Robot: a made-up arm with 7 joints.
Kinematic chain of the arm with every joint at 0, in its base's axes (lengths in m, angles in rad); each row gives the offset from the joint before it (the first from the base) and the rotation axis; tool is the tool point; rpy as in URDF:
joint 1: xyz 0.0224 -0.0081 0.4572 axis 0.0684 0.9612 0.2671
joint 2: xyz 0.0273 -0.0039 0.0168 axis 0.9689 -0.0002 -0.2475
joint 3: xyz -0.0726 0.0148 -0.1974 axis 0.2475 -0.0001 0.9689
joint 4: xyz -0.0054 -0.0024 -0.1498 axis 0.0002 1 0
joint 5: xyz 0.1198 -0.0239 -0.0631 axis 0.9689 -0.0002 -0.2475
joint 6: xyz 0.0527 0.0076 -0.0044 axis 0.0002 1 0
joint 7: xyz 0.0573 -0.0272 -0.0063 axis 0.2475 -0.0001 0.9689
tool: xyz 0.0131 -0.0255 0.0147 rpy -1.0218 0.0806 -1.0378
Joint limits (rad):
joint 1: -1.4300..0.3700
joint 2: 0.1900..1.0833
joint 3: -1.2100..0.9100
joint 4: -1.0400..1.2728
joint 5: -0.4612..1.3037
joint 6: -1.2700..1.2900
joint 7: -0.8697..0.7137
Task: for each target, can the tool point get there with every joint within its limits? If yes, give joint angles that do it. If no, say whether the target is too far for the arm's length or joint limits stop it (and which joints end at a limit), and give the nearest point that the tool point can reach.
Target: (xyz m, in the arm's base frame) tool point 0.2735 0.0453 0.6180
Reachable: yes | joints -1.2902 0.8703 0.2519 -0.6951 0.2314 -0.0261 0.2028
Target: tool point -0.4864 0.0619 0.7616
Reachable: no: joint limits stop it (at a limit: joint 1, joint 2, joint 3, joint 4, joint 6, joint 7) | nearest point -0.1377 0.0853 0.3563 | short by 0.535 m
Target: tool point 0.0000 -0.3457 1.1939
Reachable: no: too far | nearest point 0.2417 -0.1180 0.5984 | short by 0.682 m
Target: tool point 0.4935 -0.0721 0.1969
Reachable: yes | joints -0.9338 0.2645 -0.1672 0.4697 0.5015 0.4095 -0.2041
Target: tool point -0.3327 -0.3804 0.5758
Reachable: no: joint limits stop it (at a limit: joint 1, joint 2, joint 3, joint 4, joint 7) | nearest point -0.1200 -0.1598 0.3235 | short by 0.397 m
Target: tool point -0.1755 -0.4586 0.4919
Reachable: no: joint limits stop it (at a limit: joint 1, joint 2, joint 3, joint 7) | nearest point -0.0955 -0.1890 0.3052 | short by 0.338 m
